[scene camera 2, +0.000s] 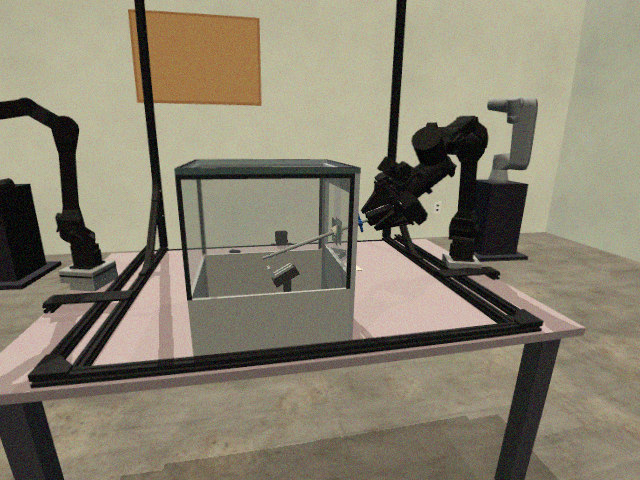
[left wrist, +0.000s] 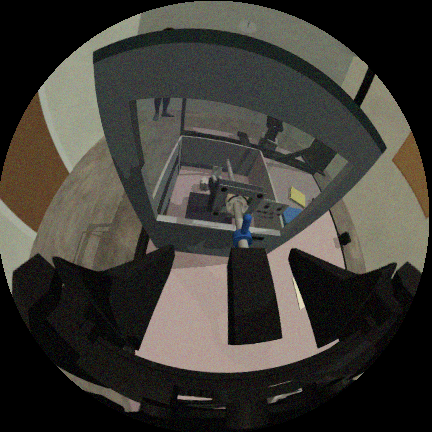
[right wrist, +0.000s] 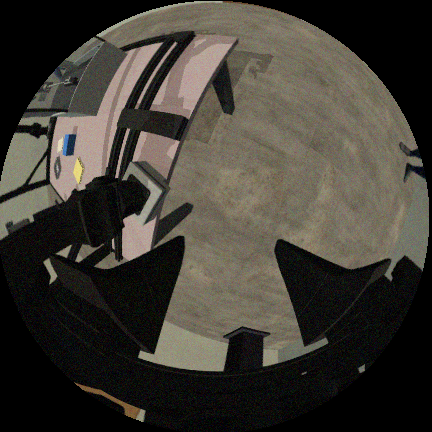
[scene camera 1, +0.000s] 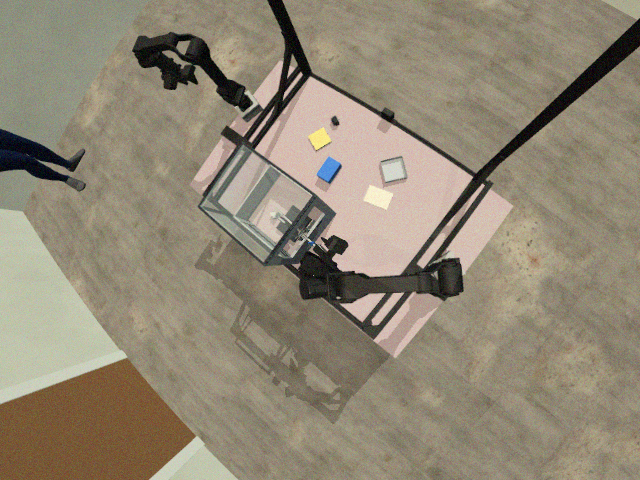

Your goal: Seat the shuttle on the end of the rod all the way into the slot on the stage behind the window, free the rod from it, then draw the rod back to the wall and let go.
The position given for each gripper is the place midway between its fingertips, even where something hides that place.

The left gripper (scene camera 2: 368, 220) is open, holding nothing. The right gripper (scene camera 1: 192, 84) is open and holds nothing. Also in view: a rod (left wrist: 252, 312) and a glass-walled box (left wrist: 192, 117).
The left gripper is seen too in the left wrist view (left wrist: 233, 253) and in scene camera 1 (scene camera 1: 314, 248). The right gripper shows as well in the right wrist view (right wrist: 231, 243).
